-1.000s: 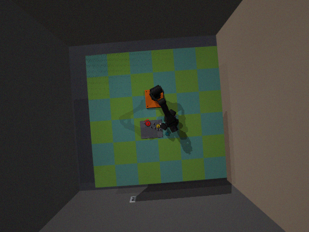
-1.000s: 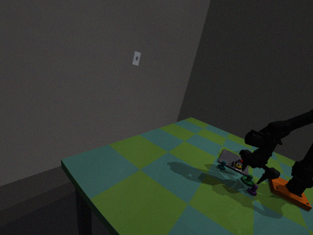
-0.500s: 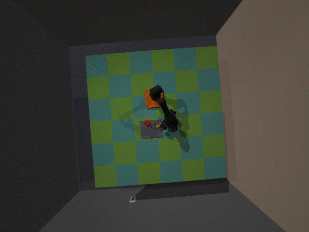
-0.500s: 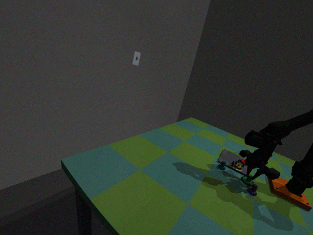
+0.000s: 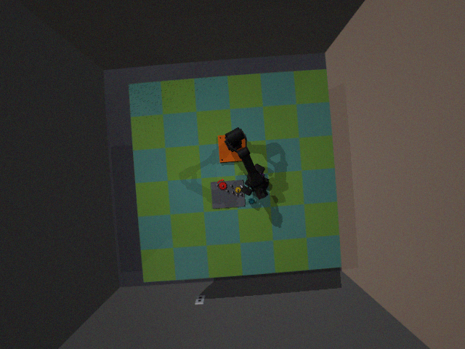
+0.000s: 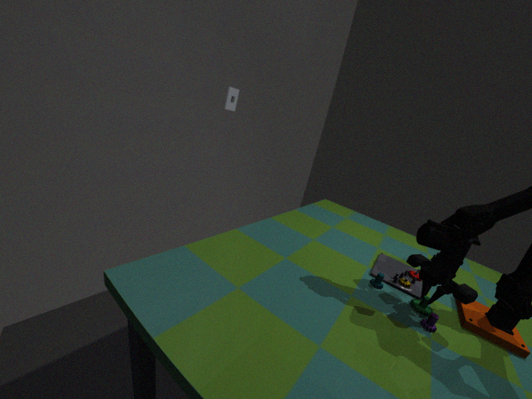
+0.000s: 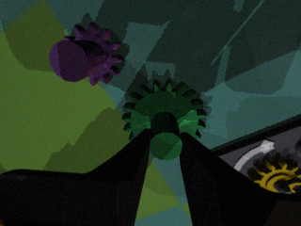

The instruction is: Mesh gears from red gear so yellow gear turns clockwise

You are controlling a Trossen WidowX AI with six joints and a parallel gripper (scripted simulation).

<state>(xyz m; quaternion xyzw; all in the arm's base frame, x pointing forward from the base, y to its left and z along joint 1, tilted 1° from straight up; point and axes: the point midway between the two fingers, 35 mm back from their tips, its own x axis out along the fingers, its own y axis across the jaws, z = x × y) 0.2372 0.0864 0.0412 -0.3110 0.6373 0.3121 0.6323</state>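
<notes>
My gripper tip is now 50 mm short of the yellow gear, 90 mm to the left of it and 10 mm above it. Round my gripper tip: green gear: 10 mm below; then teal gear: 140 mm ahead, 20 mm to the right, 20 mm below; then purple gear: 20 mm behind, 70 mm to the left, 20 mm below.
</notes>
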